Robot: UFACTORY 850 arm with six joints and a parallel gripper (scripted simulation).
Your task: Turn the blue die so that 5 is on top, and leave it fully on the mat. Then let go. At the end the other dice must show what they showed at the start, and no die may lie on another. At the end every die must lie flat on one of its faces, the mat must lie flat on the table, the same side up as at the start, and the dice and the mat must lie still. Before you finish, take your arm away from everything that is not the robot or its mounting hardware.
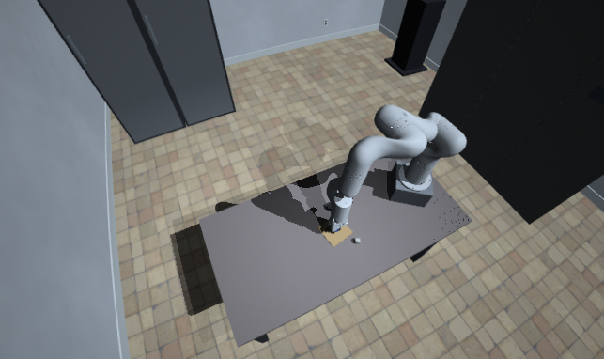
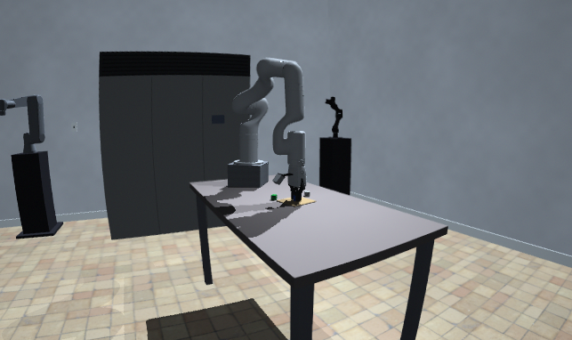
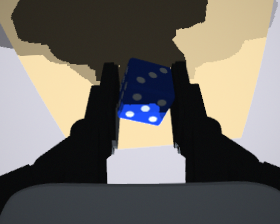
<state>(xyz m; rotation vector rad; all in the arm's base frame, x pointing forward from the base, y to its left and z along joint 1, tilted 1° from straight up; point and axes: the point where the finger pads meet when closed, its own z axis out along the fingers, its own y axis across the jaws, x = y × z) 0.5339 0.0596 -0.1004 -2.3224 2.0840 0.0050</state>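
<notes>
The blue die is 1 cm below my hand. Round my hand: white die 8 cm behind, 11 cm to the left, 1 cm below; green die 8 cm behind, 8 cm to the right, 1 cm below; mat 2 cm below.
</notes>
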